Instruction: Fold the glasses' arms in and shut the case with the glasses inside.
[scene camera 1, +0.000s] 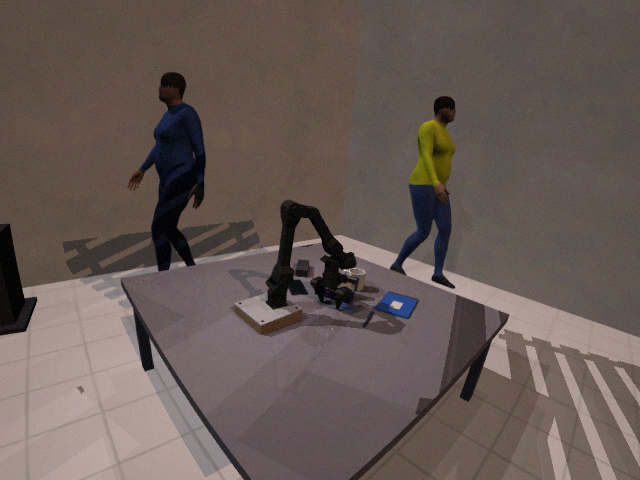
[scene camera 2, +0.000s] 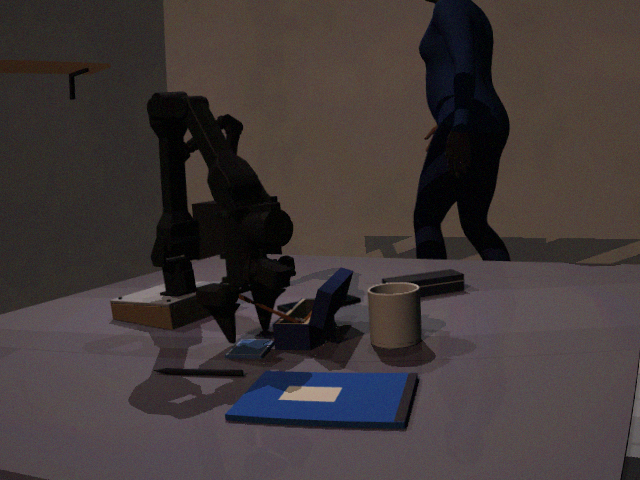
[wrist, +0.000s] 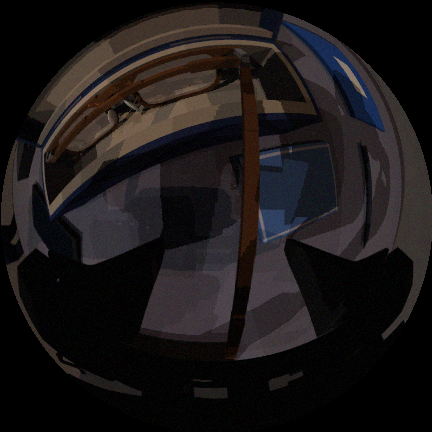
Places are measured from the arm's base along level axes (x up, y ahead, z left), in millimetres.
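Where they show: gripper, fingertip midpoint: (scene camera 1: 329, 305) (scene camera 2: 249, 336) (wrist: 226, 245); arm's base, origin of the base link: (scene camera 1: 276, 303) (scene camera 2: 180, 292).
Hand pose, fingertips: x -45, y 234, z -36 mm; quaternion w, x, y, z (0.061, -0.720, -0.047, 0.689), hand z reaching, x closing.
Note:
Each offset is from my fingertips to the top centre of the thing. "spot": to the spot under its first point.
The navy case {spot: dz -11, dx +22, dy +112 mm} (scene camera 2: 292, 335) (wrist: 177, 145) stands on the table with its lid (scene camera 2: 331, 299) raised; my gripper mostly hides it in scene camera 1. The brown glasses (wrist: 192, 92) lie inside. One arm of the glasses (scene camera 2: 276, 313) (wrist: 249, 150) sticks out over the case's near wall. In the wrist view, another brown bar lies along the lens frame inside the case and looks like the folded second arm. My gripper (scene camera 1: 329, 303) (scene camera 2: 248, 335) (wrist: 226, 245) is open, low over the table beside the case. The outstretched arm runs between its spread fingers, and neither finger grips it.
A blue glassy square {spot: dz -50, dx +3, dy +51 mm} (scene camera 1: 346, 307) (scene camera 2: 250, 348) (wrist: 310, 175) lies beside the case. A beige mug (scene camera 1: 358, 280) (scene camera 2: 394, 316) stands behind the lid. A blue notebook {dz -135, dx +6, dy +280 mm} (scene camera 1: 408, 307) (scene camera 2: 361, 405), a dark pen {dz -169, dx +7, dy +65 mm} (scene camera 1: 368, 318) (scene camera 2: 206, 372) and a long black box {dz +386, dx +33, dy +113 mm} (scene camera 1: 302, 267) (scene camera 2: 439, 283) lie nearby. Two people show beyond the table.

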